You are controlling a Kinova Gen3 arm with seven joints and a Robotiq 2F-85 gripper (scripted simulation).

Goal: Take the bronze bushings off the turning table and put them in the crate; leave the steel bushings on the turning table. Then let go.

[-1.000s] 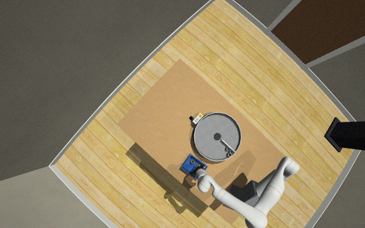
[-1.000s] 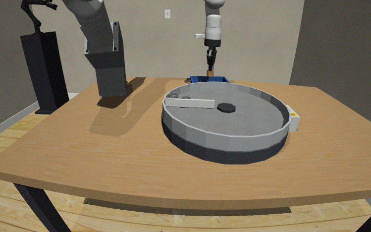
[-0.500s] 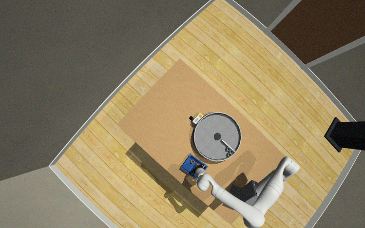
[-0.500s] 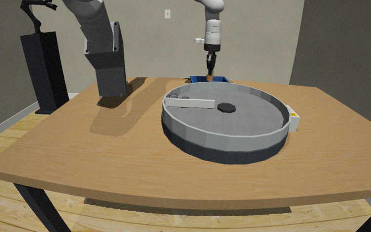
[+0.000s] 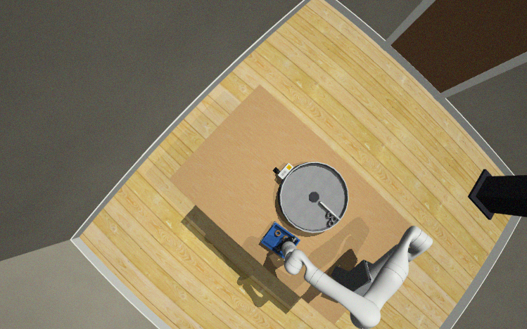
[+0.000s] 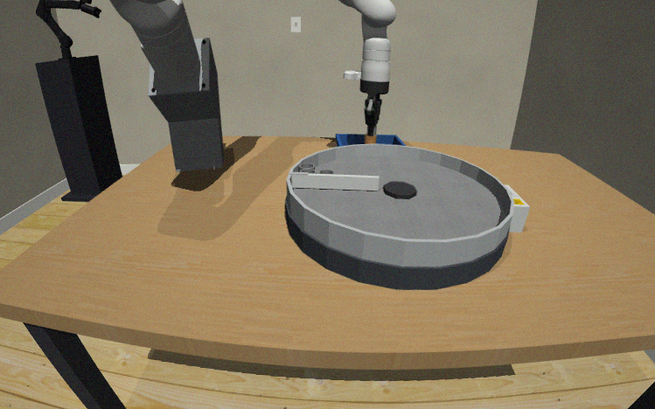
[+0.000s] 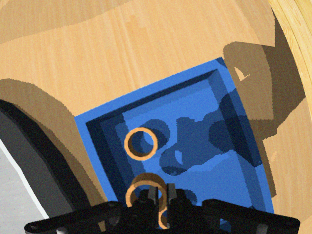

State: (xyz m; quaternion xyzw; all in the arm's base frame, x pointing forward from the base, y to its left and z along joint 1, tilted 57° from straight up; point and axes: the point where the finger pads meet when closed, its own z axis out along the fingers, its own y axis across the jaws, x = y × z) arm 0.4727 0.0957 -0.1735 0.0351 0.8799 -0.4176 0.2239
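The blue crate lies 2 cm to the left of my hand and 6 cm below it. Also, from my hand: grey turning table (3 cm ahead, 31 cm to the right, 3 cm below).
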